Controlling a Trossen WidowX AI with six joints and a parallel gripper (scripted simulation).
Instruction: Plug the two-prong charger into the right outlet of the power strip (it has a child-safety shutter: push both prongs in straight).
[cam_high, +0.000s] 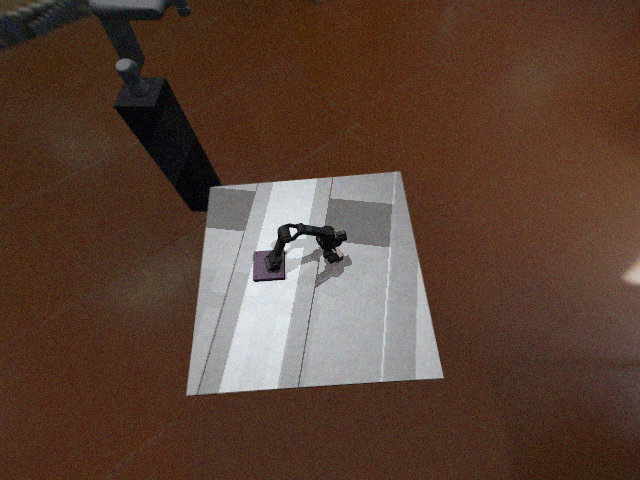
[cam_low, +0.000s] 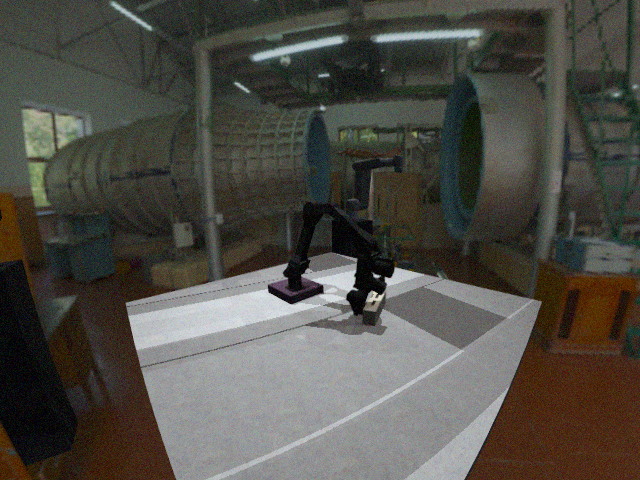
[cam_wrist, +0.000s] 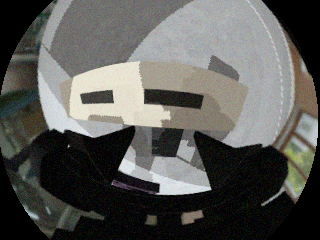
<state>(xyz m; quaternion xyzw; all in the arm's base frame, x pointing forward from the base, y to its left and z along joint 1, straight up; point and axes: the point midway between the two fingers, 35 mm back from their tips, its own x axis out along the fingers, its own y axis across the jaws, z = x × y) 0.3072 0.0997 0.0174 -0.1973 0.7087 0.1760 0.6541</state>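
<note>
My gripper tip is now 2 cm short of the two-prong charger, 1 cm to the right of it and 1 cm below it.
</note>
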